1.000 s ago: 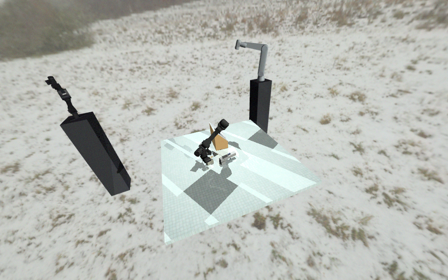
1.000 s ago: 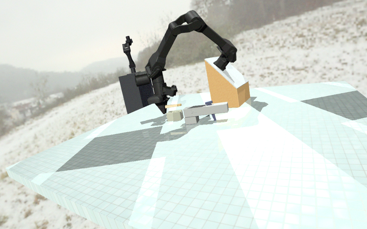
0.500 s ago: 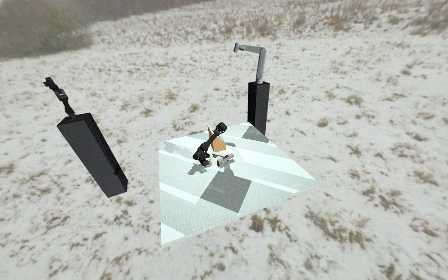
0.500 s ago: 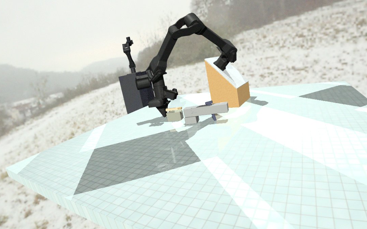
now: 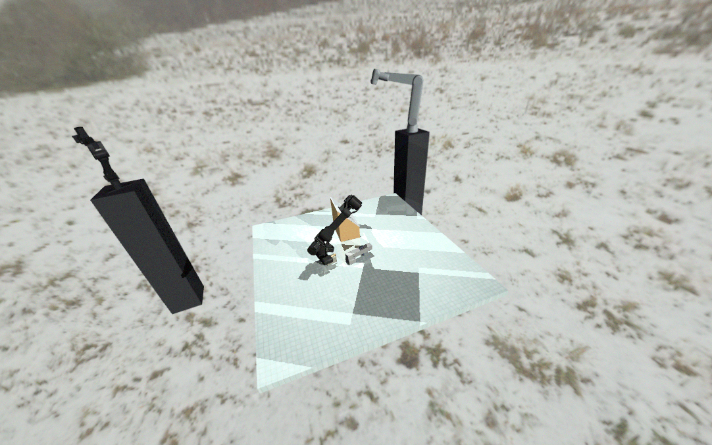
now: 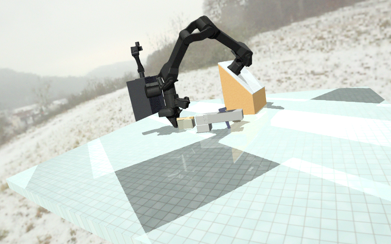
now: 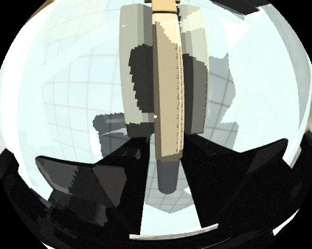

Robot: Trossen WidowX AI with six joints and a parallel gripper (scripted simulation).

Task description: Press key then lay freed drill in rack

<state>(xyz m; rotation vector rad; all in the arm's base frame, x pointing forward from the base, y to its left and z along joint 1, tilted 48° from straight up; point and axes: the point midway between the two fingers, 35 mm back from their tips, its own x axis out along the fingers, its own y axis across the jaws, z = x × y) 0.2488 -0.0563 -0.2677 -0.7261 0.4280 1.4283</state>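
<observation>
My gripper tip is now 10 mm past the drill, 40 mm to the right of it and 30 mm below it. Round my gripper tip: beige rack: 10 mm behind, 50 mm to the left, 10 mm above; grey housing block: 40 mm ahead, 230 mm to the left, 30 mm above; blue key: 40 mm ahead, 250 mm to the left, 40 mm above.
</observation>
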